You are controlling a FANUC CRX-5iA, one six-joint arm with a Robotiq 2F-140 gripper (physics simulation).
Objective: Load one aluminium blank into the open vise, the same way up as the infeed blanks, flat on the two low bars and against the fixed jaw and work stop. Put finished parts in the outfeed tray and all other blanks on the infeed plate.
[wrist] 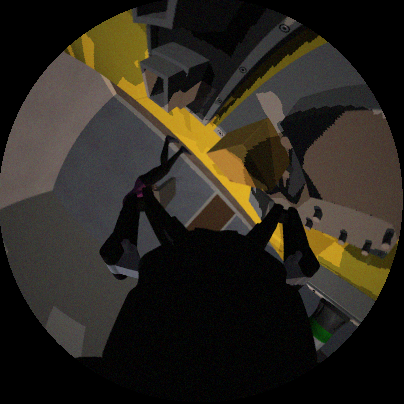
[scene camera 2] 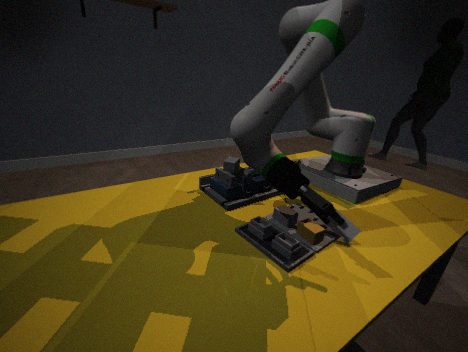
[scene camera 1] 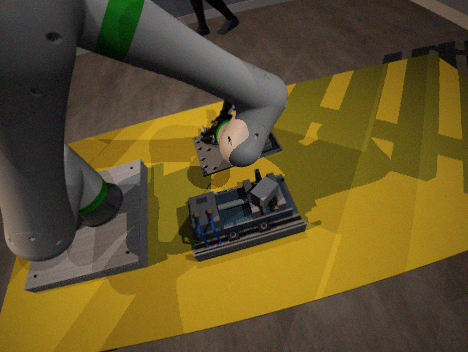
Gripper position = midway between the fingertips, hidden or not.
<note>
In view: the gripper (scene camera 2: 353,238), a brass blank (wrist: 252,155), an infeed plate (scene camera 2: 330,236) and an outfeed tray (wrist: 245,42).
The gripper shows as well in the wrist view (wrist: 212,188). The infeed plate also shows in the wrist view (wrist: 310,73). Scene camera 1 misses the brass blank, which is hidden by the arm.
</note>
